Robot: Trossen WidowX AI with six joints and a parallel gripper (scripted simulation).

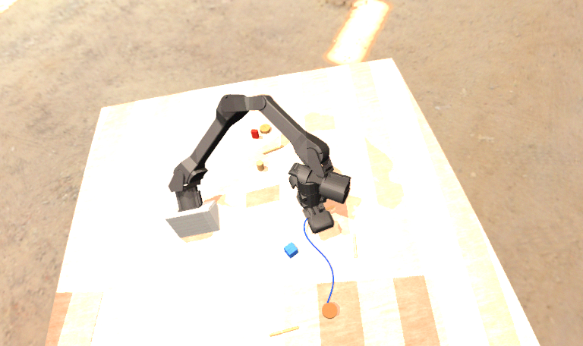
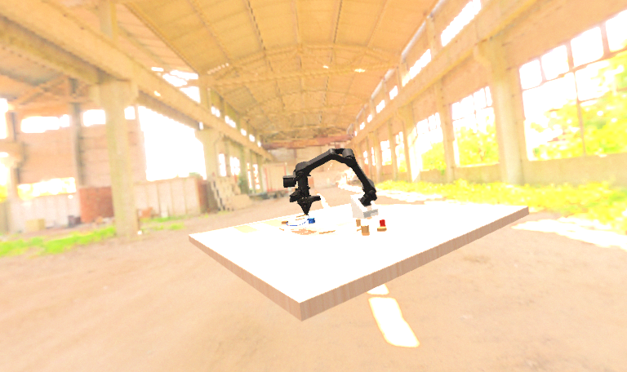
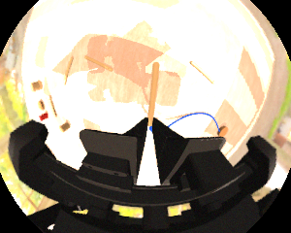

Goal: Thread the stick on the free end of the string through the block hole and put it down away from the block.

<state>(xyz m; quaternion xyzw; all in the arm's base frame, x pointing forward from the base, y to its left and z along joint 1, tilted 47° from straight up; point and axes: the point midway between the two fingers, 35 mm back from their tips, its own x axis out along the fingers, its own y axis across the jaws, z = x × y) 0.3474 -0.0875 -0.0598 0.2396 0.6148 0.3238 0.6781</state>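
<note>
The thin wooden stick lies 20 mm ahead of my gripper tip. The rest, counted from my gripper tip: round wooden button (260 mm to the right, 60 mm below, 20 mm behind); then blue cube (80 mm behind, 70 mm to the right, 50 mm below); then wooden cylinder (410 mm to the left, 40 mm below, 10 mm ahead).
</note>
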